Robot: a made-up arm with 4 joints.
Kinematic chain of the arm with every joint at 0, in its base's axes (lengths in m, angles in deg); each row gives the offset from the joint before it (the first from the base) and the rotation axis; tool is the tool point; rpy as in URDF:
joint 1: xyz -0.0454 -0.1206 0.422 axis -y
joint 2: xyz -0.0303 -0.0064 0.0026 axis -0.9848 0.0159 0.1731
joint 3: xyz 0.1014 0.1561 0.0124 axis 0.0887 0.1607 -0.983
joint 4: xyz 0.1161 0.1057 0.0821 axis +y
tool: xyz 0.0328 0.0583 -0.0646 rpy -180 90 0
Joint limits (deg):
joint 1: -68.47..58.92
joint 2: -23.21..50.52
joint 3: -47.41..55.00
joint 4: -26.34..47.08
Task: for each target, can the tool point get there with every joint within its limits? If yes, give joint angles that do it. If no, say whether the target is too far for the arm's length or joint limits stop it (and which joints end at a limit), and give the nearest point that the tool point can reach.
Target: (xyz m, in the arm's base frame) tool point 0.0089 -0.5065 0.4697
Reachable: no: joint limits stop it (at a limit: joint 2, joint 3, joint 4) | nearest point 0.1952 -0.0604 0.6334 | short by 0.510 m
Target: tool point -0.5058 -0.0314 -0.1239
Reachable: no: too far | nearest point -0.1930 0.1199 0.1665 | short by 0.453 m
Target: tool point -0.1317 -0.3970 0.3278
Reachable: no: joint limits stop it (at a limit: joint 1, joint 2, joint 3) | nearest point -0.0656 0.0044 0.1323 | short by 0.451 m
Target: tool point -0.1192 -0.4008 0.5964
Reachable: no: joint limits stop it (at a limit: joint 1, joint 2, joint 3, joint 4) | nearest point 0.0636 -0.0604 0.7232 | short by 0.407 m
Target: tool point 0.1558 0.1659 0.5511
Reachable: yes | joints 28.85 2.09 11.02 7.16
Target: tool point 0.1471 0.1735 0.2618
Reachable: yes | joints 32.08 44.07 -26.68 4.61
